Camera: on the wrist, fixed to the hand. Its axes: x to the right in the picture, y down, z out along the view.
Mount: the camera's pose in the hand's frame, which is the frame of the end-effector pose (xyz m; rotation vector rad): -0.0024 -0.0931 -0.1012 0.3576 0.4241 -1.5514
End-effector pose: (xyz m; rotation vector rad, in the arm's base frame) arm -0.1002 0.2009 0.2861 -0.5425 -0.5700 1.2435
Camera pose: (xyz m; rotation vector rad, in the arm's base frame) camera 0.0330 0.1695 0.2723 0.0451 -0.2358 -0.2657
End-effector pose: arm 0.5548 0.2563 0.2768 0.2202 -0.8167 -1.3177
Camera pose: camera 0.5479 0.2029 0.1503 1.5924 -0.4139 -2.3766
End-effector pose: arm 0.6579 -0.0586 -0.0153 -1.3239 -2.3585 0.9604
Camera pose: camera 0.6512 -0.0522 0.1219 0.4998 -1.8733 0.4149
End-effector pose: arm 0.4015 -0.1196 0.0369 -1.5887 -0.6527 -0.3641
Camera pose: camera 0.3581 -0.2174 0.1233 -0.3489 -1.4098 -1.5450
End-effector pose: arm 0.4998 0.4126 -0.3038 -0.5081 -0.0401 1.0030
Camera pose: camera 0.5990 0.3310 -0.3531 -0.2152 0.1144 -0.6190
